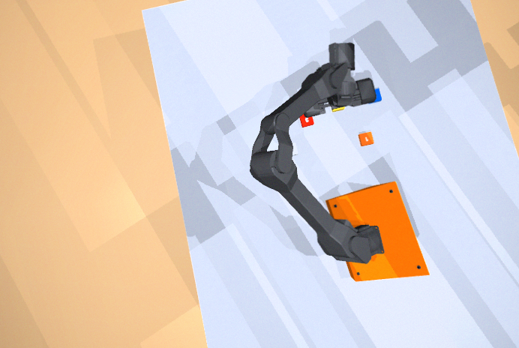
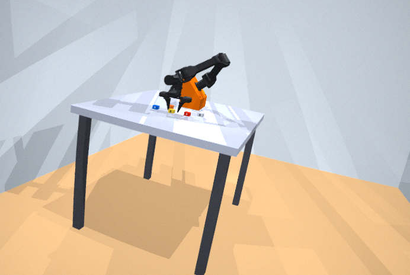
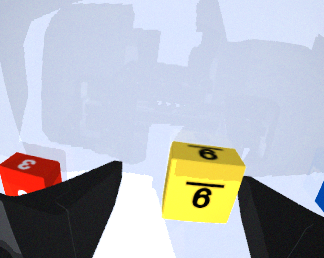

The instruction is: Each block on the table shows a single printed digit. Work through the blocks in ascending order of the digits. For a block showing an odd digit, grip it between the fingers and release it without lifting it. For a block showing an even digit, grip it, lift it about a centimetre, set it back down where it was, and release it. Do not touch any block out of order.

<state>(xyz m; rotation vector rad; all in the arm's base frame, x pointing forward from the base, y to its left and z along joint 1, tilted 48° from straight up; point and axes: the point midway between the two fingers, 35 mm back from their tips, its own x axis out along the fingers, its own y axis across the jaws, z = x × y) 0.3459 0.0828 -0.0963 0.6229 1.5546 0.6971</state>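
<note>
Now: gripper tip 8 cm to the right of the red block and 2 cm past it. Also, from my gripper tip: yellow block (1 cm to the right); blue block (11 cm to the right); orange block (11 cm behind, 6 cm to the right).
</note>
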